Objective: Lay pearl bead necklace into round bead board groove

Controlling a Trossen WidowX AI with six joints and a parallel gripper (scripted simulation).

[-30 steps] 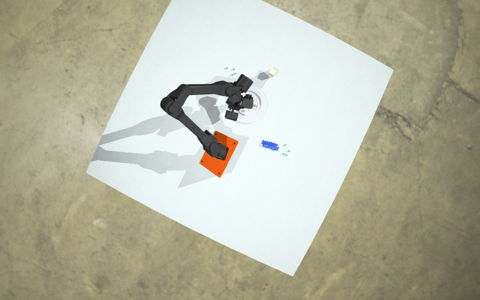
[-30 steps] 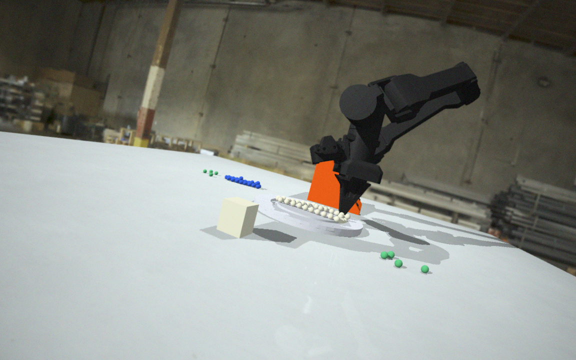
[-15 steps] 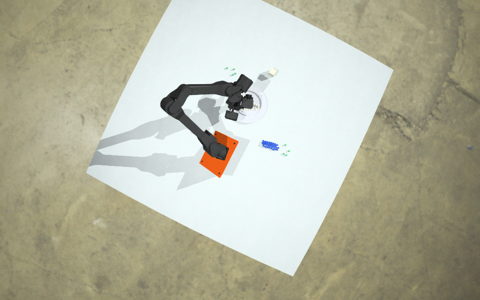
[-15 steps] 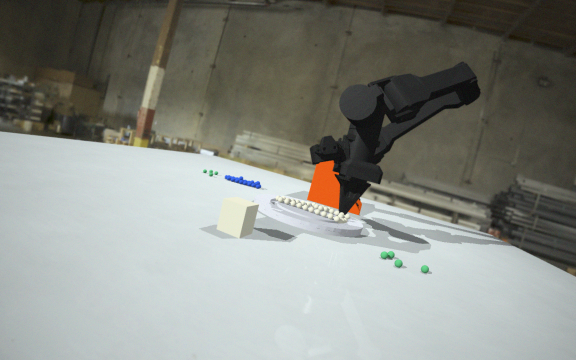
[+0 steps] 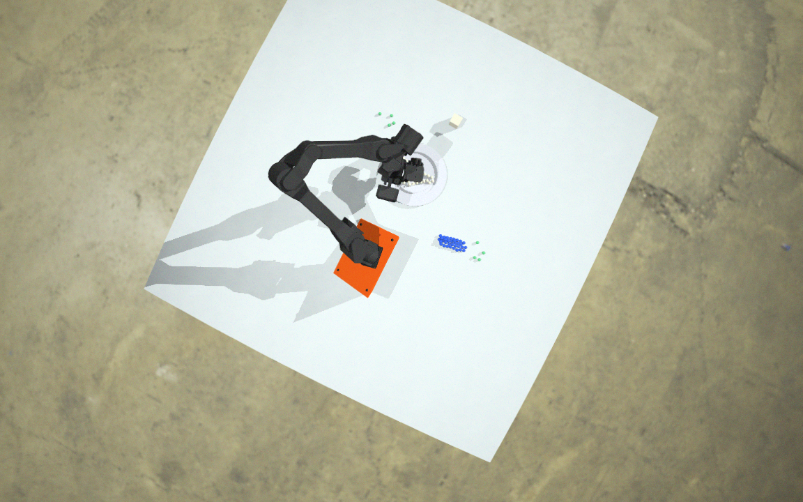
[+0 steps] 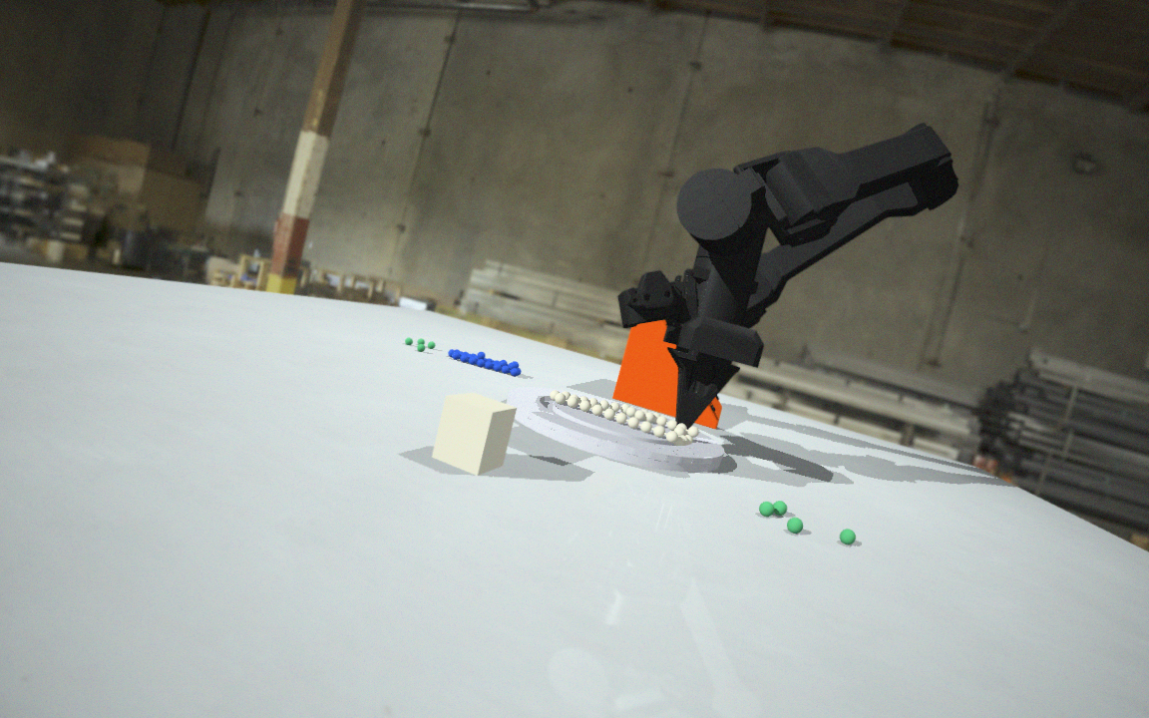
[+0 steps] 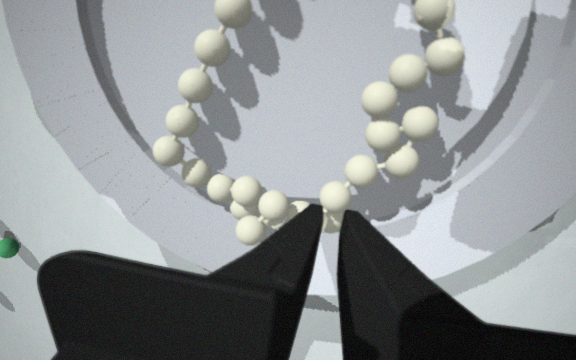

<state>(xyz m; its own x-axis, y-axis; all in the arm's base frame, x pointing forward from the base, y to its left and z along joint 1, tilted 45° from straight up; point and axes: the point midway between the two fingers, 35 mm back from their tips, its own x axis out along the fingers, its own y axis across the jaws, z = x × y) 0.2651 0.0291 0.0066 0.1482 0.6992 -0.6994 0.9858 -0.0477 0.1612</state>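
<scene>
Right now my gripper tip is 6 cm to the left of the round bead board, 2 cm short of it and 1 cm above it. Also, from my gripper tip: cream cube: 22 cm ahead, 13 cm to the right.
</scene>
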